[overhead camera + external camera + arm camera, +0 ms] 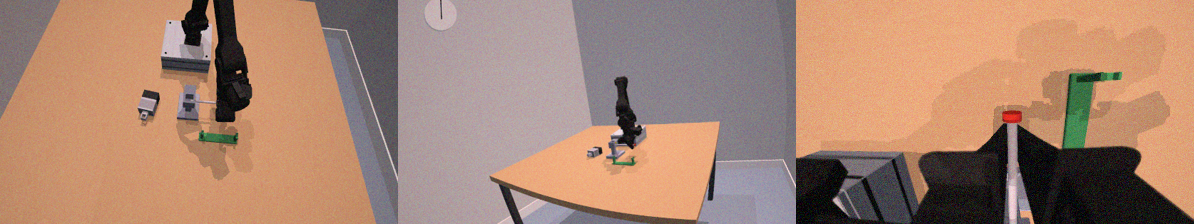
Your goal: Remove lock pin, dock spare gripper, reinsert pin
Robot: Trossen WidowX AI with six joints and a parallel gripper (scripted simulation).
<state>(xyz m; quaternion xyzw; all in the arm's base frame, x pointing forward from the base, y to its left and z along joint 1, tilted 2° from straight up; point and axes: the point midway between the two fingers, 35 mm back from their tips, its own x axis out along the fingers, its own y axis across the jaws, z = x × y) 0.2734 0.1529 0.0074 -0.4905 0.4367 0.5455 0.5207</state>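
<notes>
Right now the green mount is 100 mm ahead of my gripper tip, 30 mm below it and 10 mm to the right of it. Also, from my gripper tip: spare gripper (280 mm to the right, 30 mm below, 30 mm ahead).
</notes>
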